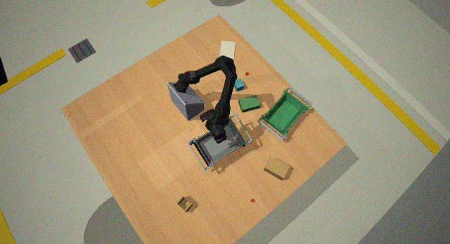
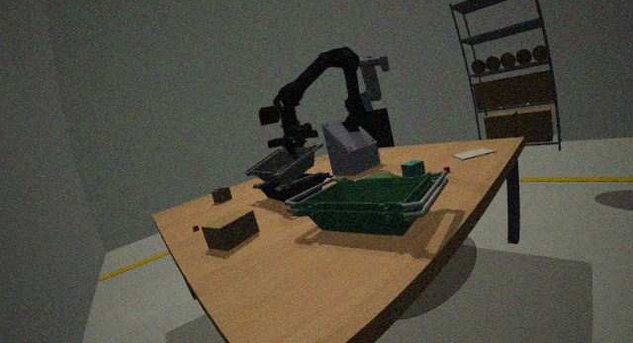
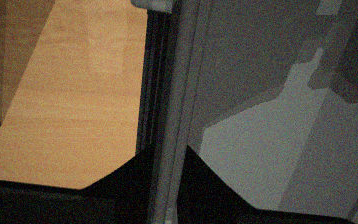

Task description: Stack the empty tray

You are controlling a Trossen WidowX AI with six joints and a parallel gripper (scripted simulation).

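The grey plastic tray is 70 mm ahead of my gripper tip and 10 mm above it. The rest, counted from my gripper tip: teal cube 330 mm to the left, 230 mm behind, 90 mm below; then small brown box 340 mm to the right, 240 mm ahead, 100 mm below; then green block 320 mm to the left, 90 mm below, 80 mm behind.
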